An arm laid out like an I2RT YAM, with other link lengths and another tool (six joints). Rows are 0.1 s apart.
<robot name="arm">
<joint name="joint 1" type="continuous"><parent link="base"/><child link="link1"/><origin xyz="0 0 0.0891"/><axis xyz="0 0 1"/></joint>
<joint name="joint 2" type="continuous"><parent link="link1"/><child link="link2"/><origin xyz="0.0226 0.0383 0.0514"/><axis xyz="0 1 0"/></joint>
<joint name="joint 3" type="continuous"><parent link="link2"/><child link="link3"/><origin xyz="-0.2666 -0.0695 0"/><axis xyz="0 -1 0"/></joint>
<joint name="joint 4" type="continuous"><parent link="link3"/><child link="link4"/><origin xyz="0.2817 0.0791 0.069"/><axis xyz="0 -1 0"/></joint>
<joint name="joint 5" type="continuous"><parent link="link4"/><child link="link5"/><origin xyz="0.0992 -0.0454 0.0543"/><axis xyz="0 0 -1"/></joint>
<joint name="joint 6" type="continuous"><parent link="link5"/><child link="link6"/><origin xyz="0.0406 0 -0.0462"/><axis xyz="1 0 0"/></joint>
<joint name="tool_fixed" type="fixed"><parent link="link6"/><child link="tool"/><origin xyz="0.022 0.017 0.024" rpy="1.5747 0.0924 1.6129"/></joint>
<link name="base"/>
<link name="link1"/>
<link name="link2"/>
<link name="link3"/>
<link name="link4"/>
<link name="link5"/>
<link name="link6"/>
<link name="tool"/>
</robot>
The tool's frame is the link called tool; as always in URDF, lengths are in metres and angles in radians. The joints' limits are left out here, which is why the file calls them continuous.
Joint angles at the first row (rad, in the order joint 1, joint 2, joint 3, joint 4, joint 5, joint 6):
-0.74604 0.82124 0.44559 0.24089 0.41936 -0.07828
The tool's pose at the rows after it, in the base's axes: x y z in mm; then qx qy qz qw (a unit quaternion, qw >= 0):
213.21, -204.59, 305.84, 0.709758, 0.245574, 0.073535, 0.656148
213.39, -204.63, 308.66, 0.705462, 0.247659, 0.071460, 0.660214
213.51, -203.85, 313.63, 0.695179, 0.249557, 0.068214, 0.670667
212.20, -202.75, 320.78, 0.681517, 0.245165, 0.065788, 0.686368
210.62, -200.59, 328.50, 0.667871, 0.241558, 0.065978, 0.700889
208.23, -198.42, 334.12, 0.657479, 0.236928, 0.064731, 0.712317
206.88, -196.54, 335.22, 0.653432, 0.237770, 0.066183, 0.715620
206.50, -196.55, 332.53, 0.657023, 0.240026, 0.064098, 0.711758
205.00, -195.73, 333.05, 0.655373, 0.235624, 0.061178, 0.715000
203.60, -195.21, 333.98, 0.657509, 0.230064, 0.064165, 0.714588
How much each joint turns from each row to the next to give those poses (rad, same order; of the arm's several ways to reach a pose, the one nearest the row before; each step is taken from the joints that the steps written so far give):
0.00054 0.00234 0.00193 0.00470 -0.00076 -0.00254
-0.00082 0.00017 0.00406 0.00769 -0.00113 -0.01275
0.00079 -0.00159 0.00095 0.02763 0.00113 -0.02461
-0.00063 -0.00562 -0.00223 0.04281 0.00547 -0.02339
0.00063 -0.01016 -0.00091 0.03515 0.00088 -0.02006
-0.00021 -0.01307 -0.00410 0.02627 0.00393 -0.01542
0.00020 -0.01129 -0.00583 0.00529 -0.00468 -0.00539
-0.00074 -0.00376 -0.00359 -0.01269 0.00053 0.00099
0.00065 -0.00712 -0.00577 0.00818 0.01011 -0.00333
-0.00014 -0.00803 0.00015 -0.00914 0.00435 0.01295

